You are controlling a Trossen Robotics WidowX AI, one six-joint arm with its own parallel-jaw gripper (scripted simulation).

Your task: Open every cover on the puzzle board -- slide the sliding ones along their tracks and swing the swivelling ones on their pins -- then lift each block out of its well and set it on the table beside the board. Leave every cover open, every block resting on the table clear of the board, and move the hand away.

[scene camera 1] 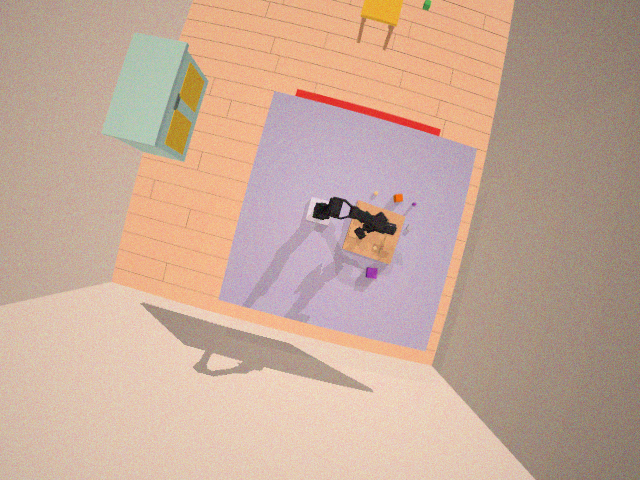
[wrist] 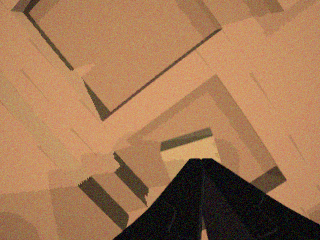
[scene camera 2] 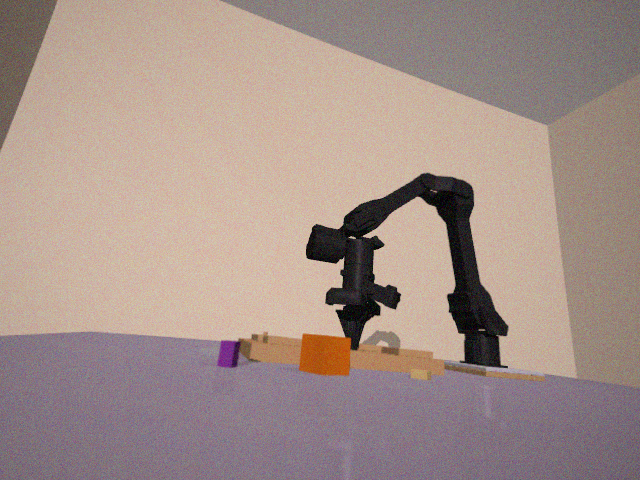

Labels:
The same spot on a puzzle board: (wrist: 110,87) is (scene camera 1: 359,225).

